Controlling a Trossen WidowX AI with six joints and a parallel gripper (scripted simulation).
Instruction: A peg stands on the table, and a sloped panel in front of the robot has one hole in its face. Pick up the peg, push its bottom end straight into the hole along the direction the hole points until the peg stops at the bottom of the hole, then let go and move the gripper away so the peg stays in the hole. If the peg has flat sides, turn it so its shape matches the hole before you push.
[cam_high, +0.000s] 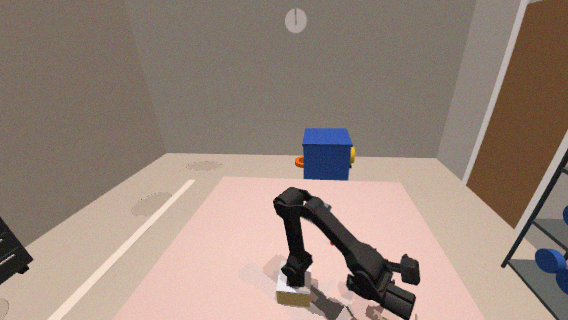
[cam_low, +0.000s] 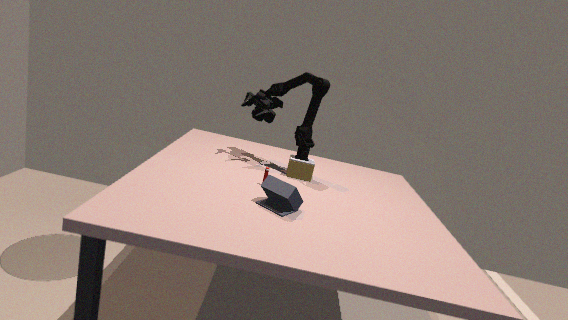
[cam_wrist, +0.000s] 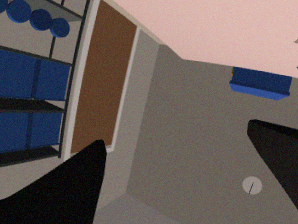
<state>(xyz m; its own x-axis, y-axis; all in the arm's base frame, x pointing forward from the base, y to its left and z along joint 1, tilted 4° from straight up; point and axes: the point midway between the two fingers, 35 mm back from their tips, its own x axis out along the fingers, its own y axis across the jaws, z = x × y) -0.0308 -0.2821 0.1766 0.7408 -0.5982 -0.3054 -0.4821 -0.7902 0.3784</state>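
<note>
The red peg lies 26 cm ahead of my gripper tip, 20 cm below it and 14 cm to the left of it. Round my gripper tip: grey sloped panel: 45 cm ahead, 21 cm to the left, 20 cm below.
</note>
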